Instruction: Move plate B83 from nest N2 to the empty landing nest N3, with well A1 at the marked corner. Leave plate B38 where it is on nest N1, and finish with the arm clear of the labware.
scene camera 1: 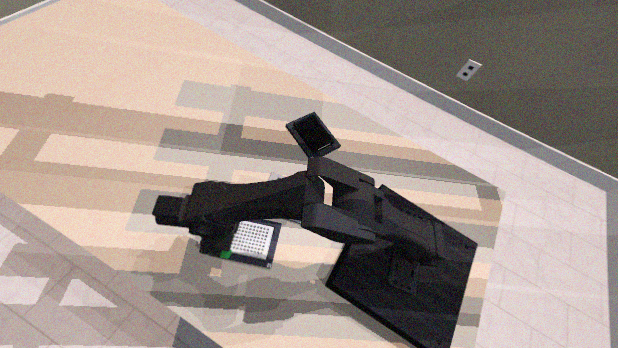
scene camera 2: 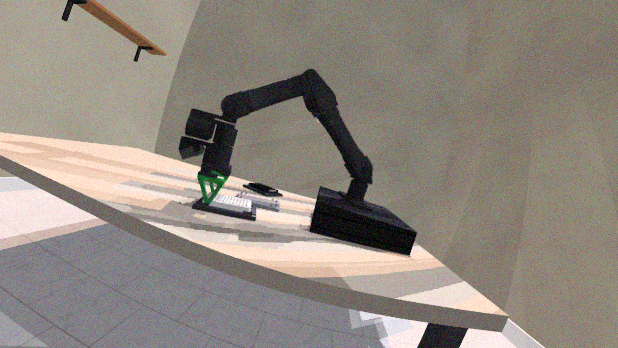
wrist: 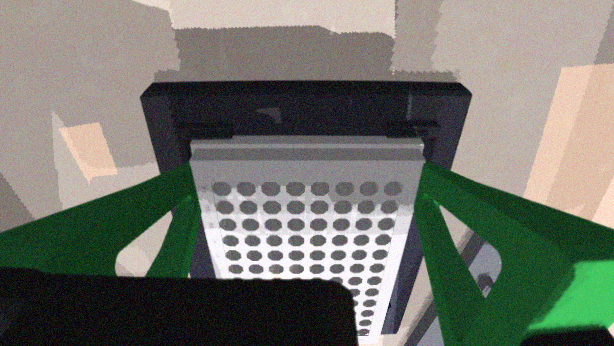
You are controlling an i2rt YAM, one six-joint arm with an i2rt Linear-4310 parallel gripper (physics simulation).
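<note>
The white well plate (scene camera 1: 254, 239) (scene camera 2: 232, 202) (wrist: 300, 215) sits flat in a dark nest (scene camera 1: 275, 241) (scene camera 2: 231, 213) (wrist: 310, 97). My gripper (scene camera 2: 209, 199) (wrist: 307, 173) is shut on this plate, with one green finger against each long side near one end. In scene camera 1 the arm hides most of the gripper. A light grey nest with small upright pins (scene camera 2: 268, 204) (wrist: 436, 330) lies beside it, mostly hidden by the arm in scene camera 1. A dark plate (scene camera 1: 312, 133) lies on another dark nest (scene camera 1: 295, 132). Plate and nest labels and well A1 are not readable.
The black arm base (scene camera 1: 400, 280) (scene camera 2: 362, 220) stands on the wooden table (scene camera 2: 280, 260). The arm arches over the light grey nest. A wall shelf (scene camera 2: 120, 27) is far behind, and the table's near edge runs below the nests in scene camera 2.
</note>
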